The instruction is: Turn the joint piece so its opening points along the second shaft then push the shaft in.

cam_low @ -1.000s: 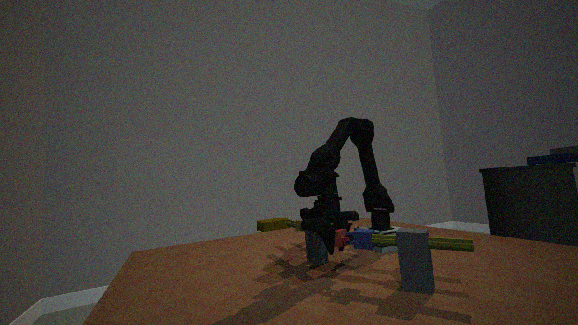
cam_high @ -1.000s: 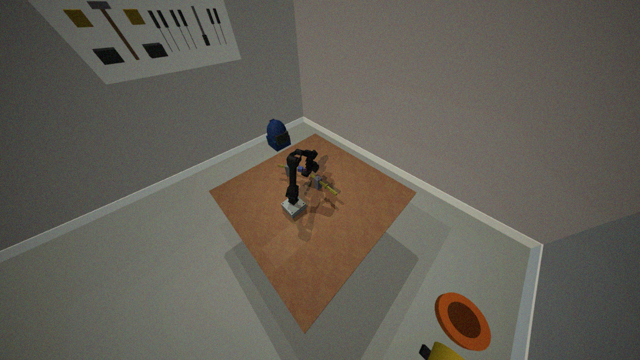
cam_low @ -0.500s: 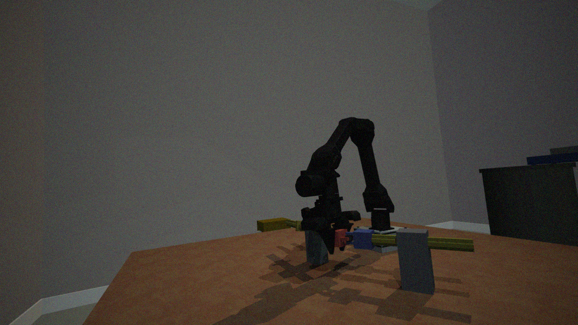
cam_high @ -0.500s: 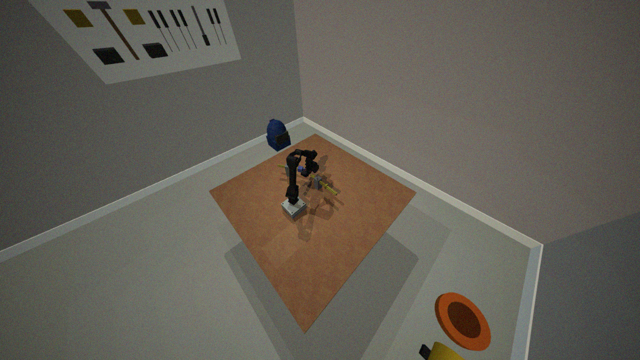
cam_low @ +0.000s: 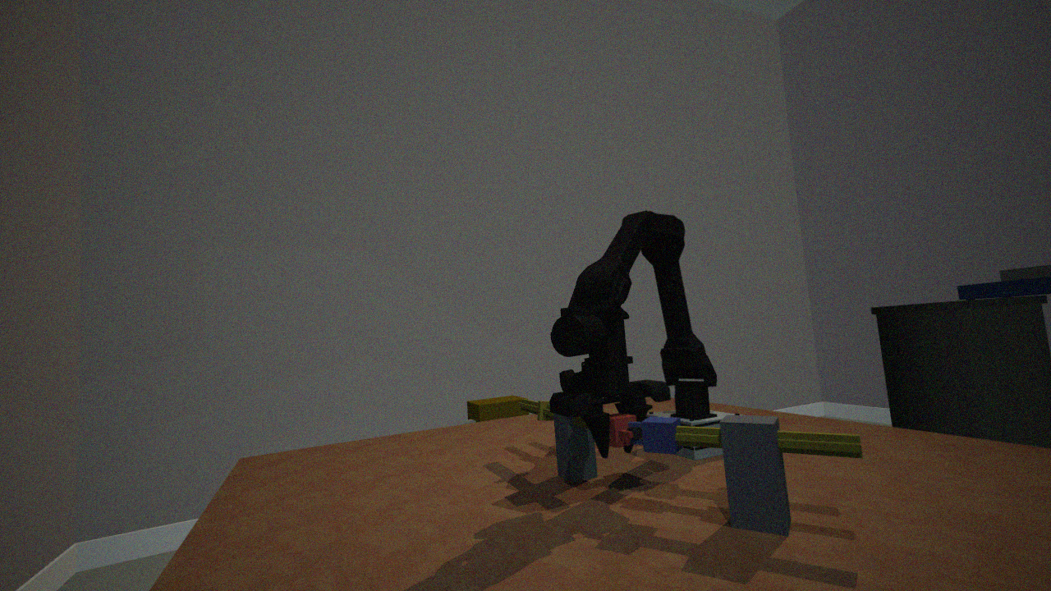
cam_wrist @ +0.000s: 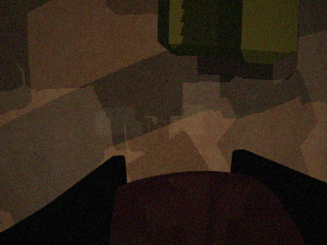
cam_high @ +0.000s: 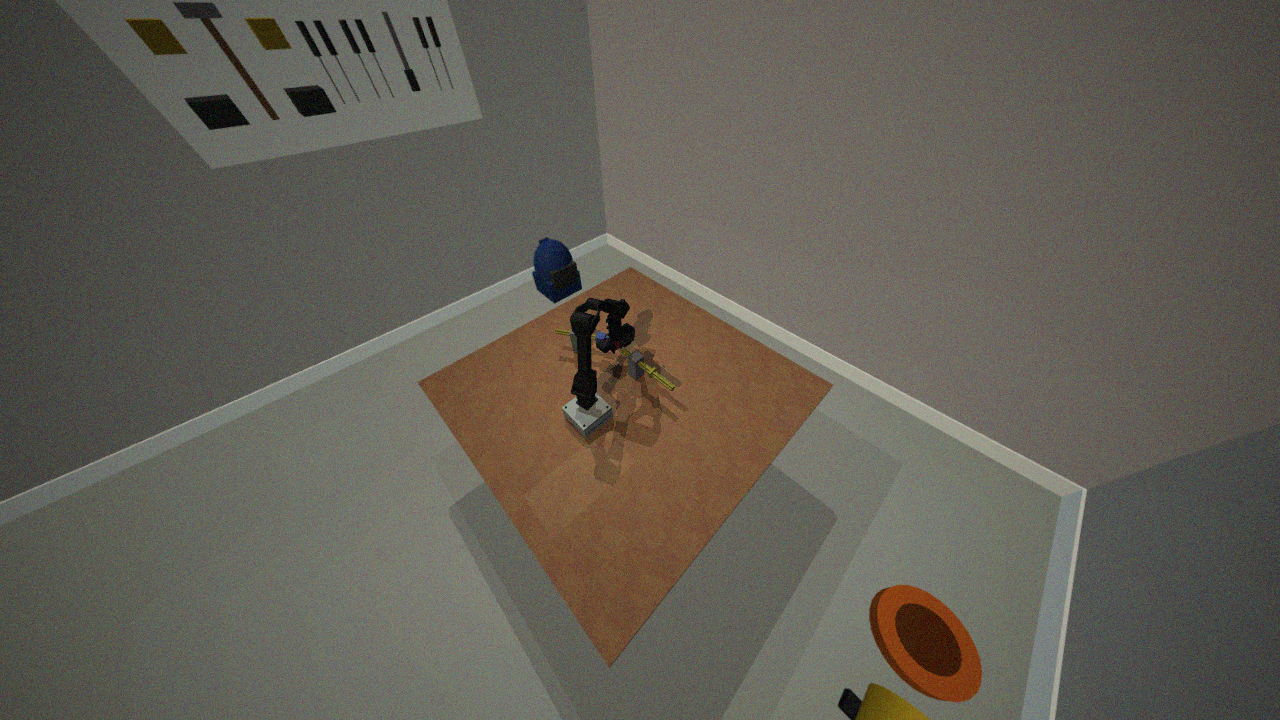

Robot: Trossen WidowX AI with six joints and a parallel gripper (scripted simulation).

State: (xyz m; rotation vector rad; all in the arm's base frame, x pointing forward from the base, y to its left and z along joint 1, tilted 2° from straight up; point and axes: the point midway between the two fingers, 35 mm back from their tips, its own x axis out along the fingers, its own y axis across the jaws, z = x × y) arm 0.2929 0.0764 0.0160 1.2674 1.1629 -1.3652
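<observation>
Now: gripper tip 20 mm to the right of the red piece and 40 mm below it.
</observation>
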